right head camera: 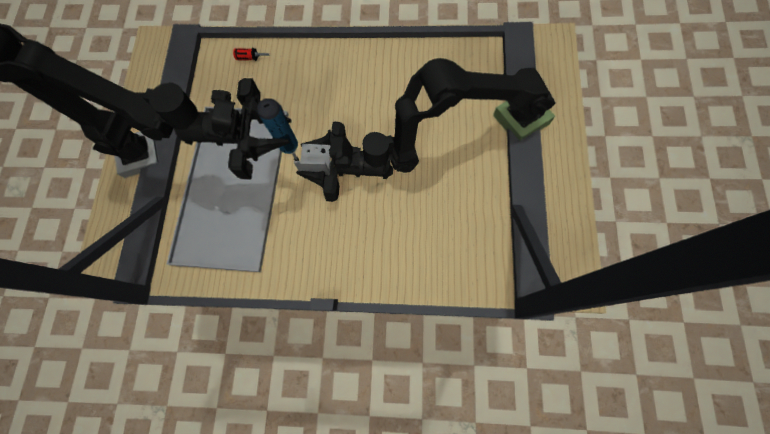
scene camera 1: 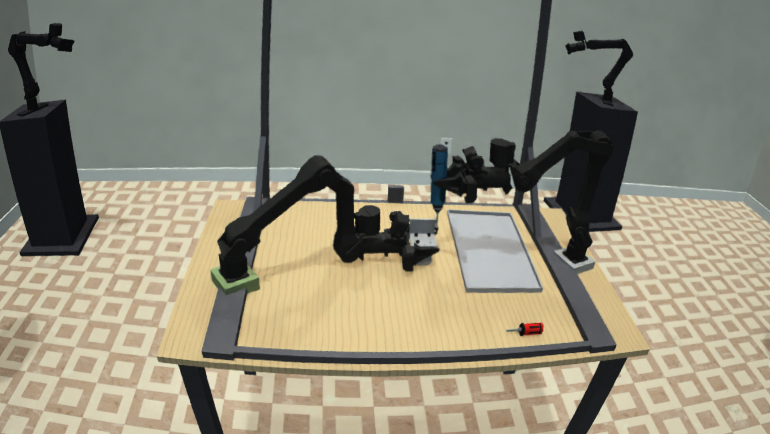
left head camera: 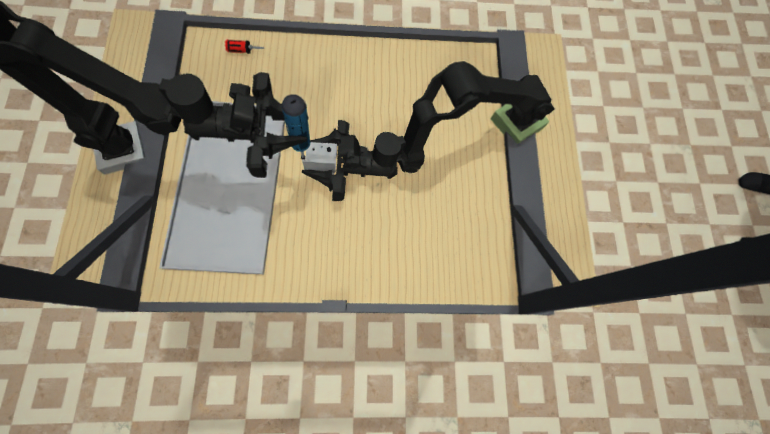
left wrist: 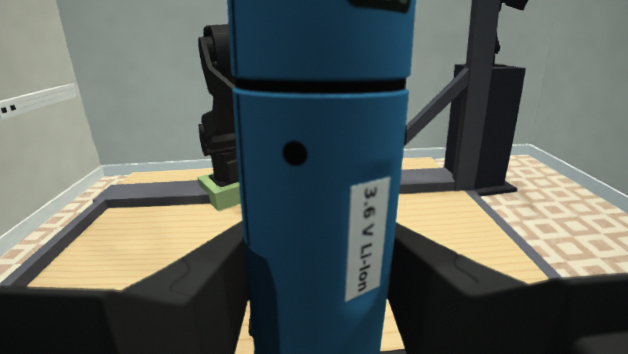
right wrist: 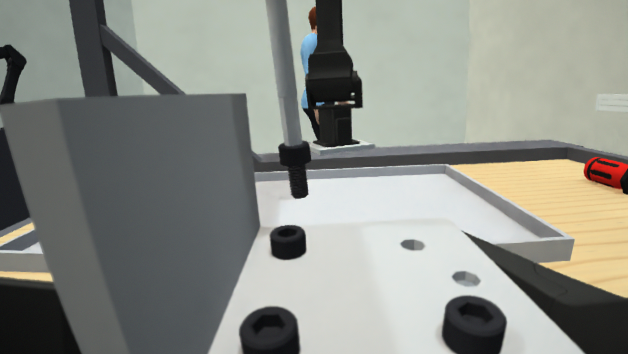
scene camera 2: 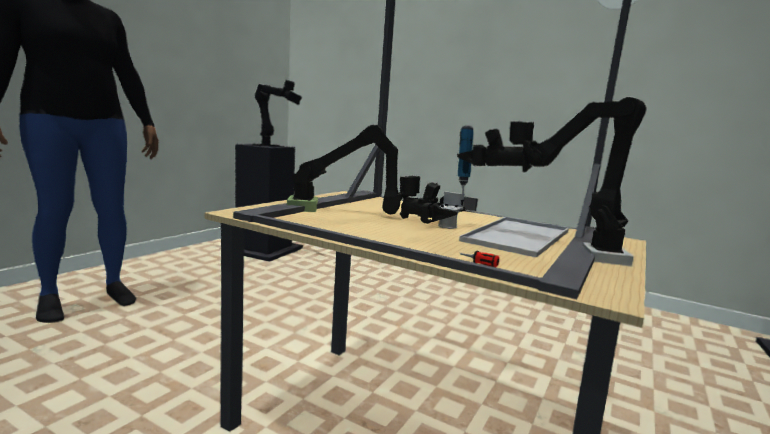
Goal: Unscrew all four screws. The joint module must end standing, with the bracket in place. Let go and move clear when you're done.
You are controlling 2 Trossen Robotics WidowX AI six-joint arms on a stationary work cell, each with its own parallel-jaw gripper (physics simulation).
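Seen in the pictures: left gripper, fingertip midpoint: [right head camera: 290, 130] [scene camera 1: 431, 179] [left head camera: 307, 128] [left wrist: 315, 232] [scene camera 2: 459, 155]; right gripper, fingertip midpoint: [right head camera: 298, 158] [scene camera 1: 437, 241] [left head camera: 303, 157] [right wrist: 343, 236] [scene camera 2: 460, 211]; left arm's base, origin of the base link: [right head camera: 134, 150] [scene camera 1: 575, 256] [left head camera: 116, 144] [right wrist: 335, 143] [scene camera 2: 606, 248]; right arm's base, origin of the base link: [right head camera: 525, 111] [scene camera 1: 233, 273] [left head camera: 522, 116] [left wrist: 229, 177] [scene camera 2: 303, 198].
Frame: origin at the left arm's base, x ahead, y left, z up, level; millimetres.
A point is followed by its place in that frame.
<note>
My left gripper [left head camera: 296, 128] @(x 418, y -208, z 207 mm) [scene camera 1: 439, 183] @(x 418, y -208, z 207 mm) [left wrist: 315, 232] @(x 418, y -208, z 207 mm) is shut on the upright blue electric screwdriver [right head camera: 277, 125] @(x 407, y -226, z 265 mm) [scene camera 2: 465, 141] @(x 405, y -185, z 254 mm). In the right wrist view, a black screw [right wrist: 295, 155] @(x 399, y -193, z 64 mm) hangs from its bit, raised beyond the far edge of the bracket. The pale bracket [left head camera: 321, 153] @(x 438, y -183, z 39 mm) [scene camera 1: 423, 237] @(x 430, y -197, z 39 mm) [right wrist: 350, 280] @(x 431, y -191, z 39 mm), with its grey upright wall [right wrist: 150, 200], sits on the joint module [scene camera 2: 447, 221] @(x 435, y -161, z -4 mm). Three black screws [right wrist: 288, 242] @(x 416, y -201, z 44 mm) [right wrist: 270, 330] @(x 443, y -213, z 42 mm) [right wrist: 474, 325] @(x 459, y -183, z 45 mm) show on the bracket, heads above its face. My right gripper [right head camera: 313, 157] @(x 396, y -176, z 31 mm) is shut on the upright joint module; its underside is hidden.
A shallow grey tray [left head camera: 215, 242] @(x 149, y -291, z -24 mm) [scene camera 1: 501, 272] @(x 252, y -47, z -23 mm) [right wrist: 360, 200] @(x 229, y -77, z -24 mm) lies close to the module on the left arm's side. A red screwdriver [left head camera: 236, 46] @(x 324, y 191, z -2 mm) [scene camera 1: 532, 328] @(x 333, y 208, z -3 mm) [scene camera 2: 486, 258] @(x 328, y 213, z -7 mm) lies on the table. Dark frame rails [left head camera: 339, 29] @(x 595, y 173, z -8 mm) edge the work area.
</note>
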